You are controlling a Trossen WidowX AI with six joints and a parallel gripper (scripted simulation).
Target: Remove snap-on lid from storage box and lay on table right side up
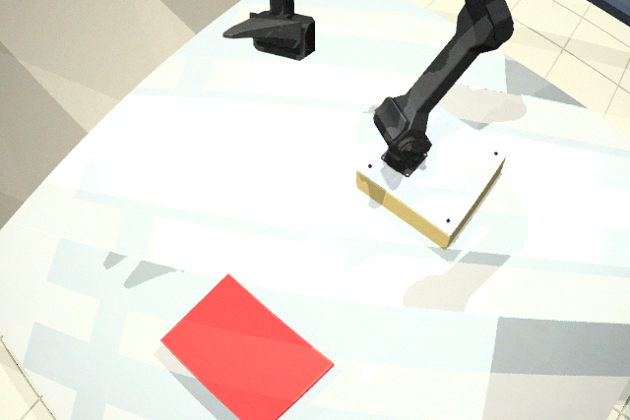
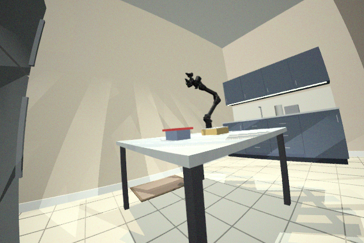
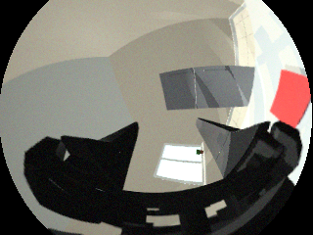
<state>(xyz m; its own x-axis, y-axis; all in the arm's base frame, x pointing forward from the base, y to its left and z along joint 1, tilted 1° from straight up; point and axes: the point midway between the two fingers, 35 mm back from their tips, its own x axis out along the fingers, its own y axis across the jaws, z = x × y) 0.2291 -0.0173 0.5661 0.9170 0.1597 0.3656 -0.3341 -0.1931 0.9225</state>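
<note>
My gripper tip is 560 mm above the red lid, 190 mm short of it and 50 mm to the right of it. Also, from my gripper tip: storage box 600 mm below, 190 mm ahead, 50 mm to the left.
</note>
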